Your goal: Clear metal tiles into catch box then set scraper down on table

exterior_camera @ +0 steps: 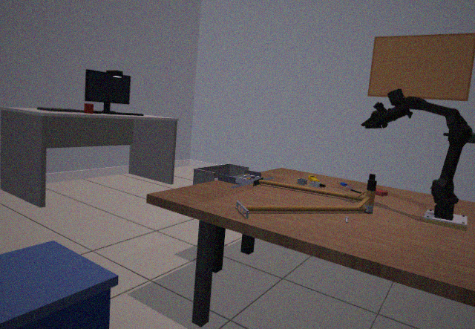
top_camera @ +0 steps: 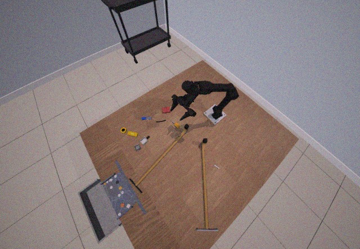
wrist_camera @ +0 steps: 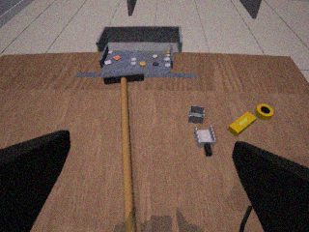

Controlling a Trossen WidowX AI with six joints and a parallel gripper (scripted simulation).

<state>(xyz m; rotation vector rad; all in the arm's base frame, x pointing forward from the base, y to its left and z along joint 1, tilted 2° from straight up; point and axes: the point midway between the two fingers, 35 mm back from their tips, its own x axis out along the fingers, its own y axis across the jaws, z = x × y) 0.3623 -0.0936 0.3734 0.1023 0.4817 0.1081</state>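
Now: gripper tip 190 mm short of the long scraper, 90 mm to the right of it and 310 mm above it. Round my gripper tip: black strip: 40 mm ahead, 180 mm to the right, 360 mm below; then yellow ribbed bit: 50 mm behind, 60 mm to the right, 350 mm below; then red block: 60 mm behind, 250 mm to the right, 360 mm below.
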